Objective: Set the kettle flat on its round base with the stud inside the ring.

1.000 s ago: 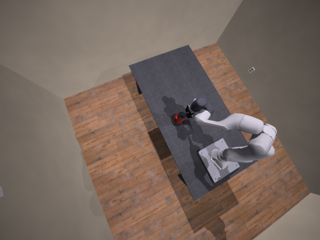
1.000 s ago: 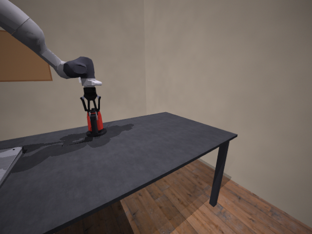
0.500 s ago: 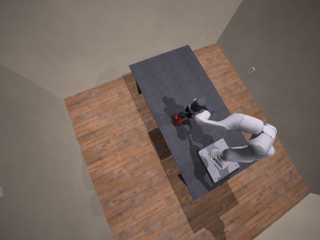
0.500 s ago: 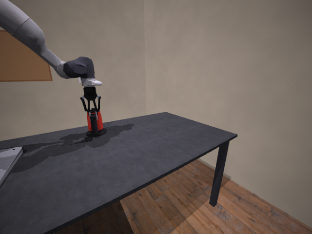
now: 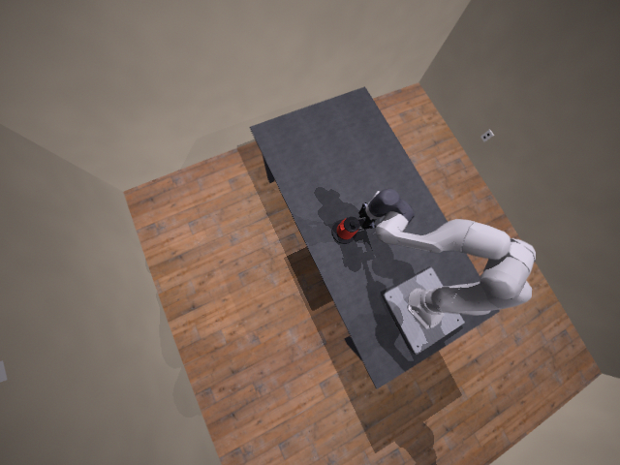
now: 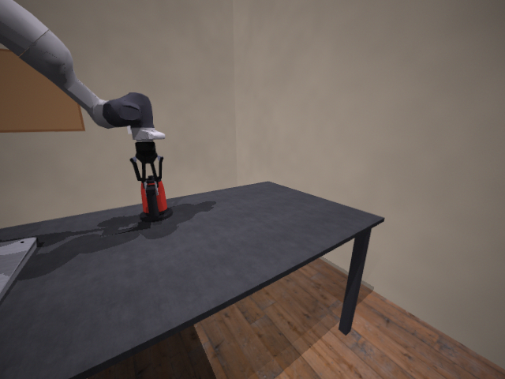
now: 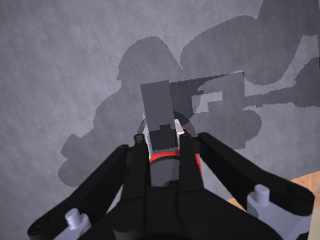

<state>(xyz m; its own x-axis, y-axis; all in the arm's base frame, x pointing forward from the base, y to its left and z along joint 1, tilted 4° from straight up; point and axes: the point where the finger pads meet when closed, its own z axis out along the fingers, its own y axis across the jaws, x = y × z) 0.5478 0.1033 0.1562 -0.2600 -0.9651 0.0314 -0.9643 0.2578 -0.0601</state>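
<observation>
Now: hand 5 cm above the kettle, 3 cm to the right of it and 1 cm short of it. Round my hand: round dark base 15 cm below, 6 cm to the left, 2 cm ahead.
</observation>
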